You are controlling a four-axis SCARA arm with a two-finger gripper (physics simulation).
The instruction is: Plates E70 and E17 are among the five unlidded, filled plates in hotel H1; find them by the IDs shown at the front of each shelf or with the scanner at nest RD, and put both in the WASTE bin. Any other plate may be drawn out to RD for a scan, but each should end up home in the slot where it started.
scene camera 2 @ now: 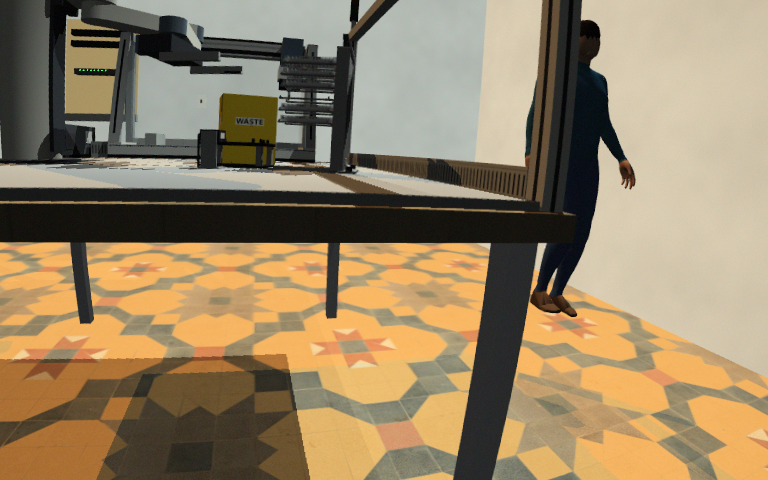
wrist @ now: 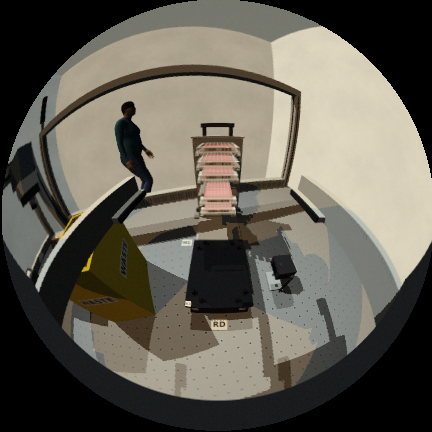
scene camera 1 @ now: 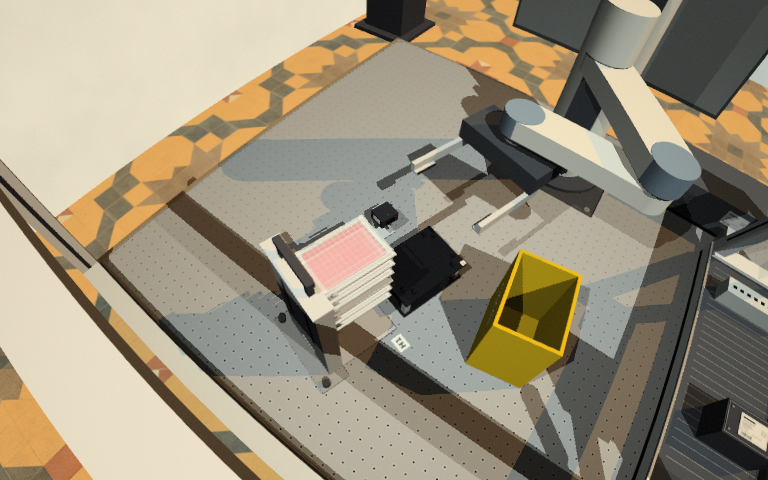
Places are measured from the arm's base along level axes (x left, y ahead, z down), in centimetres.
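Where they show: gripper, fingertip midpoint: (scene camera 2: 231, 63) (wrist: 217, 180) (scene camera 1: 443, 196).
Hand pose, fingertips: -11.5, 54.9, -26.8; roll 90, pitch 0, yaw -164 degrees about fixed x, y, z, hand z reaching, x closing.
After its pixels a point has its place, as x, y, z.
Hotel H1 (scene camera 1: 327, 340) {-12.7, 84.4, -19.4} (scene camera 2: 341, 107) {-26.2, 80.5, -16.1} (wrist: 217, 140) stands upright and holds several stacked plates with pink wells; the top plate (scene camera 1: 348, 251) {-16.8, 73.8, -27.8} (wrist: 218, 146) {-15.8, 68.9, -28.1} shows best. No plate ID is readable. The black nest RD (scene camera 1: 421, 263) {-11.8, 57.2, -7.3} (wrist: 220, 272) {-12.4, 56.3, -7.3} lies in front of the hotel, with no plate on it. The yellow WASTE bin (scene camera 1: 512, 359) {12.8, 66.5, -12.5} (scene camera 2: 249, 107) {5.1, 59.4, -17.7} (wrist: 137, 275) {5.0, 58.9, -7.8} stands beside the nest, left of it in the wrist view; no plate shows in the visible part of its inside. My gripper (scene camera 1: 447, 196) {-11.5, 54.9, -26.8} (scene camera 2: 229, 62) {-11.5, 54.9, -26.8} (wrist: 217, 180) {-11.5, 54.9, -26.8} is open and empty, raised and facing the hotel across the nest.
A small black scanner (scene camera 1: 385, 215) {-24.0, 53.3, -9.6} (wrist: 283, 266) {-24.0, 52.0, -9.6} stands beside the nest, right of it in the wrist view. A black box (scene camera 1: 730, 424) {52.9, 54.4, -13.2} lies on the ribbed surface beyond the table's edge. A person (scene camera 2: 589, 113) (wrist: 131, 140) is beyond the table frame.
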